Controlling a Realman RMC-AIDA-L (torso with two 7-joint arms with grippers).
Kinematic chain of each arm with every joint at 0, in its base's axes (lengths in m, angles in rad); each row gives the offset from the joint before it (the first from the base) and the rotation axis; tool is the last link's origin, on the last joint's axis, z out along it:
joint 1: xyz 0 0 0.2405 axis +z
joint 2: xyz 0 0 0 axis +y
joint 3: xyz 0 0 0.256 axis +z
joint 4: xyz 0 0 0 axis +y
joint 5: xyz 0 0 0.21 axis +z
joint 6: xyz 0 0 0 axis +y
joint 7: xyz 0 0 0.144 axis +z
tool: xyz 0 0 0
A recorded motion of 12 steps. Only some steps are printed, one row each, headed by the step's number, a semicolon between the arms.
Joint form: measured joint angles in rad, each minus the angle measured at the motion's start. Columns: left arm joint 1, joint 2, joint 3, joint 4, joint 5, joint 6, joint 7; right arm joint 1, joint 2, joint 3, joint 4, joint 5, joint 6, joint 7.
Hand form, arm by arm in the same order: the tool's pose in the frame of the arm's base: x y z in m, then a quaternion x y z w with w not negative. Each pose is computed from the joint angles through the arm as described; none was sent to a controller.
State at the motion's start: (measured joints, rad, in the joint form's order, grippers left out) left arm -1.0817 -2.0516 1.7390 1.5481 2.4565 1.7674 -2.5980; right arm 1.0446 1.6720 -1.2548 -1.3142 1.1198 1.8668 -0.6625
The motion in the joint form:
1: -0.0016 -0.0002 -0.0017 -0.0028 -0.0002 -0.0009 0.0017; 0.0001 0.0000 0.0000 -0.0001 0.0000 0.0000 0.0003
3: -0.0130 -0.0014 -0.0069 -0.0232 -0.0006 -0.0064 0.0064; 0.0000 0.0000 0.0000 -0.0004 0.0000 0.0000 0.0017
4: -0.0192 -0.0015 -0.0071 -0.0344 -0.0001 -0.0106 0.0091; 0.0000 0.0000 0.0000 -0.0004 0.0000 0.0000 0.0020
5: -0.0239 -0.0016 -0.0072 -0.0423 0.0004 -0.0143 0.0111; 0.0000 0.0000 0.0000 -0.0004 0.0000 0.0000 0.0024
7: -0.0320 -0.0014 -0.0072 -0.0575 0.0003 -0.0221 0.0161; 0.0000 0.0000 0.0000 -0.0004 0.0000 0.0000 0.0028
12: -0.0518 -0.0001 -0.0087 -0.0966 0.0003 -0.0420 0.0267; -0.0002 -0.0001 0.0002 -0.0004 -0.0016 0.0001 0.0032
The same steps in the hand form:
1: 0.0149 0.3174 -0.0352 -0.96312 0.05063 0.24658 0.09505; 0.0202 0.3902 0.1328 -0.98476 0.11779 -0.09330 0.08755
3: 0.0161 0.3198 -0.0364 -0.96308 0.04950 0.24728 0.09419; 0.0202 0.3902 0.1328 -0.98469 0.11839 -0.09323 0.08767
4: 0.0166 0.3211 -0.0373 -0.96279 0.04979 0.24839 0.09410; 0.0202 0.3902 0.1328 -0.98467 0.11854 -0.09322 0.08768
5: 0.0171 0.3221 -0.0379 -0.96262 0.05030 0.24889 0.09429; 0.0202 0.3902 0.1328 -0.98464 0.11873 -0.09320 0.08770
7: 0.0178 0.3239 -0.0392 -0.96237 0.05147 0.24961 0.09425; 0.0202 0.3902 0.1328 -0.98462 0.11893 -0.09318 0.08772
12: 0.0193 0.3291 -0.0421 -0.96183 0.05234 0.25120 0.09508; 0.0204 0.3903 0.1329 -0.98446 0.11947 -0.09365 0.08834

